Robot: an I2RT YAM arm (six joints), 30 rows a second.
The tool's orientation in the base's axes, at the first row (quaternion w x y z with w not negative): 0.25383 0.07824 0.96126 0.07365
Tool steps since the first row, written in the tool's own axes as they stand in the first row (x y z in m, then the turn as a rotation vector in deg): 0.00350 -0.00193 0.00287 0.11 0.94 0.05; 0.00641 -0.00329 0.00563 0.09 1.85 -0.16; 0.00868 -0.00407 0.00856 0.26 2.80 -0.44; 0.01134 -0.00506 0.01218 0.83 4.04 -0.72; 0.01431 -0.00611 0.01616 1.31 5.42 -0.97; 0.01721 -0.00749 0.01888 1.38 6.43 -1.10; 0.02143 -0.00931 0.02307 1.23 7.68 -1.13; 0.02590 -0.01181 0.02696 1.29 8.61 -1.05; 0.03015 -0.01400 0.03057 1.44 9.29 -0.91; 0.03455 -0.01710 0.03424 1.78 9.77 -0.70; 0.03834 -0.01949 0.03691 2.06 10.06 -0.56
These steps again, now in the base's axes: -0.00179 -0.00094 -0.00449 0.04 0.94 0.08; -0.00307 -0.00144 -0.00849 0.05 1.81 0.43; -0.00364 -0.00147 -0.01224 -0.13 2.74 0.76; -0.00423 -0.00157 -0.01680 -0.62 4.03 0.96; -0.00491 -0.00164 -0.02183 -1.00 5.44 1.19; -0.00620 -0.00216 -0.02580 -1.01 6.43 1.45; -0.00793 -0.00272 -0.03175 -0.75 7.62 1.78; -0.01011 -0.00393 -0.03768 -0.66 8.55 1.85; -0.01221 -0.00490 -0.04320 -0.64 9.25 1.78; -0.01450 -0.00673 -0.04902 -0.77 9.81 1.53; -0.01670 -0.00808 -0.05356 -0.91 10.16 1.32
